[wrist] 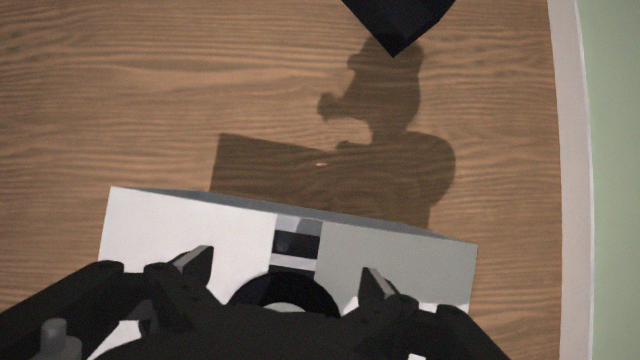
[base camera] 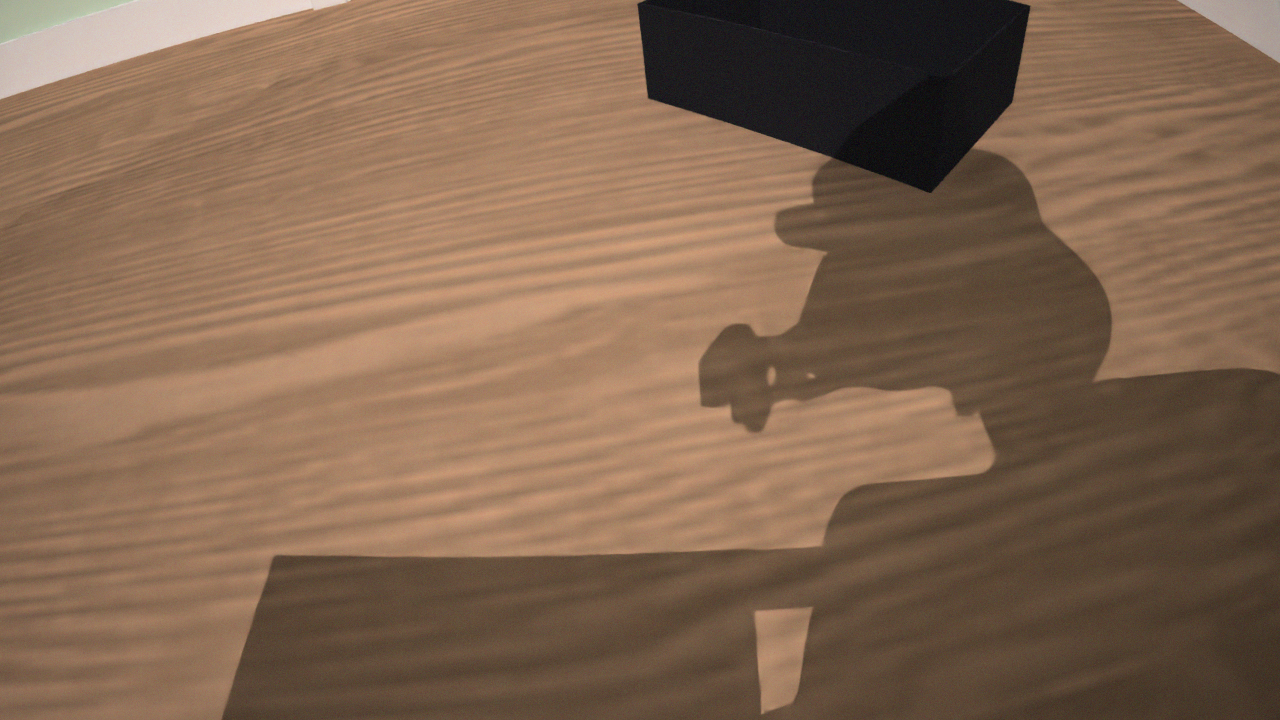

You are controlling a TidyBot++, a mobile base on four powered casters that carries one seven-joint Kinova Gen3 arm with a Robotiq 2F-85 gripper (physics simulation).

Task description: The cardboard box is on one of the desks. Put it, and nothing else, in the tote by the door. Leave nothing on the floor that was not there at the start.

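Frame: origin at the arm's base, x ahead, y left, z up, level; centimetres.
Seen in the pictures: gripper, fingertip midpoint: (wrist: 287,273).
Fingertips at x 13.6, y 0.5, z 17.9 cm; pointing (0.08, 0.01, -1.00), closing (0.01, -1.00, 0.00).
Observation:
A point is followed by its place in that frame.
A black open-topped tote (base camera: 760,94) @(z -35.7, x 72.3, y -6.8 cm) (wrist: 397,25) @(z -39.4, x 72.2, y -19.5 cm) stands on the wooden floor. In the base camera view it is at the upper right, cut off by the top edge. In the wrist view one of its lower corners shows at the top, right of the middle. My gripper (wrist: 287,273) @(z 17.9, x 13.6, y 0.5 cm) is open, with its two fingers wide apart above the white top of my base, well away from the tote. No object shows between the fingers. The cardboard box does not show in either view, and neither do the desks.
My base's white top (wrist: 175,220) fills the lower middle of the wrist view. A pale baseboard (base camera: 134,44) @(z -37.6, x 124.1, y 90.5 cm) (wrist: 572,150) @(z -35.5, x 44.0, y -78.1 cm) and green wall (base camera: 53,13) @(z -28.8, x 123.6, y 102.8 cm) (wrist: 617,150) @(z -24.0, x 42.5, y -79.8 cm) run along the upper left of the base camera view and the wrist view's right side. Shadows of my arm and base lie on the floor.

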